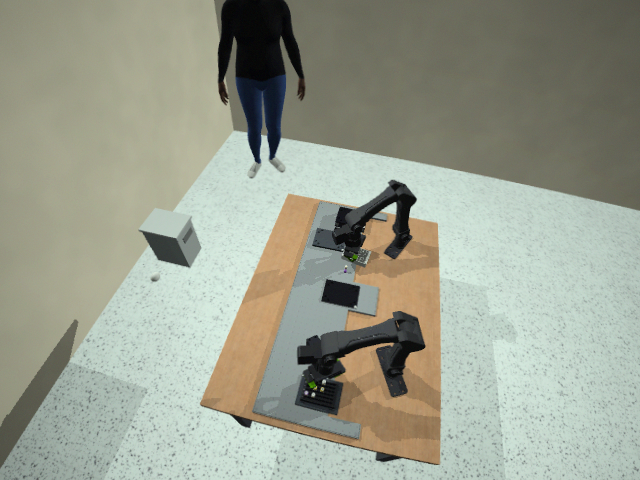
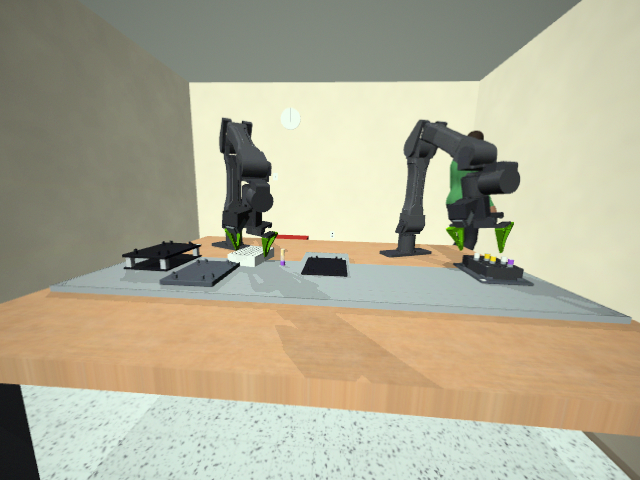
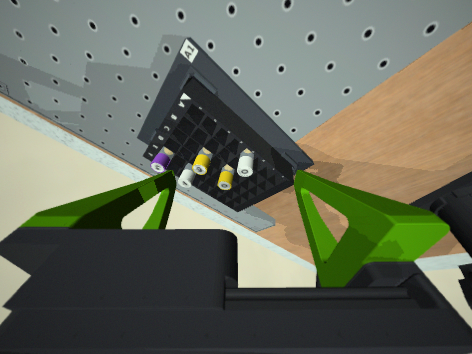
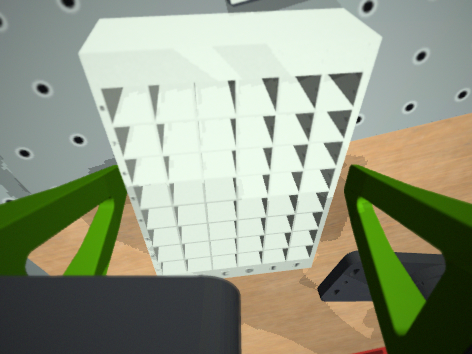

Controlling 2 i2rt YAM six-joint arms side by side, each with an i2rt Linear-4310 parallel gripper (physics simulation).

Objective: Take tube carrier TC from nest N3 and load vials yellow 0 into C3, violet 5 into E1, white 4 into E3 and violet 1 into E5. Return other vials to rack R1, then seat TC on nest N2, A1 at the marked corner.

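Seen in the pictures: left gripper, fingertip midpoint: (image 1: 322, 382) (image 2: 480, 251) (image 3: 235, 176); right gripper, fingertip midpoint: (image 1: 355, 253) (image 2: 251, 253) (image 4: 235, 177); left arm's base, link origin: (image 1: 390, 370) (image 2: 405, 253) (image 3: 462, 195); right arm's base, link origin: (image 1: 398, 245) (image 4: 419, 274).
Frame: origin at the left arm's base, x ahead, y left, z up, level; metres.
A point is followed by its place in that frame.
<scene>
A black gridded carrier (image 1: 333, 405) {y 0.084, x 0.269, z 0.050 m} (image 2: 491, 268) {y -0.032, x 0.348, z 0.048 m} (image 3: 225, 105) {y -0.027, x 0.315, z 0.023 m} sits on a dark plate (image 3: 167, 92) {y -0.021, x 0.367, z 0.020 m} marked A1. It holds a violet vial (image 3: 160, 161) {y 0.016, x 0.355, z 0.067 m}, a white vial (image 3: 186, 176) {y 0.028, x 0.332, z 0.066 m}, a yellow vial (image 3: 201, 163) {y 0.004, x 0.320, z 0.068 m}, another yellow vial (image 3: 225, 178) {y 0.016, x 0.297, z 0.066 m} and another white vial (image 3: 245, 166) {y -0.008, x 0.286, z 0.069 m}. My left gripper (image 2: 481, 251) {y 0.000, x 0.291, z 0.076 m} (image 3: 235, 176) {y 0.000, x 0.291, z 0.076 m} is open and empty above it. A white gridded rack (image 1: 363, 255) {y -0.559, x -0.056, z 0.032 m} (image 2: 242, 259) {y -0.604, x 0.033, z 0.032 m} (image 4: 230, 35) {y -0.608, x 0.030, z 0.035 m} shows no vials. My right gripper (image 2: 252, 252) {y -0.574, x -0.017, z 0.036 m} (image 4: 235, 177) {y -0.574, x -0.017, z 0.036 m} is open, with its fingers at either side of the white rack. A loose vial (image 1: 345, 269) {y -0.491, x 0.059, z 0.038 m} (image 2: 282, 256) {y -0.496, x 0.062, z 0.040 m} stands beside that rack, violet end down.
A black nest plate (image 1: 341, 292) {y -0.384, x 0.106, z 0.018 m} (image 2: 324, 266) {y -0.389, x 0.121, z 0.018 m} with pegs lies mid-table. A grey pegged plate (image 1: 325, 238) {y -0.707, x 0.104, z 0.025 m} (image 2: 200, 272) {y -0.708, x 0.102, z 0.025 m} and a raised black stand (image 2: 162, 250) {y -0.812, x -0.047, z 0.053 m} are near the right arm's side. A perforated grey board (image 1: 305, 310) {y -0.330, x 0.287, z 0.013 m} lies beneath. A person (image 1: 261, 41) stands beyond the table.
</scene>
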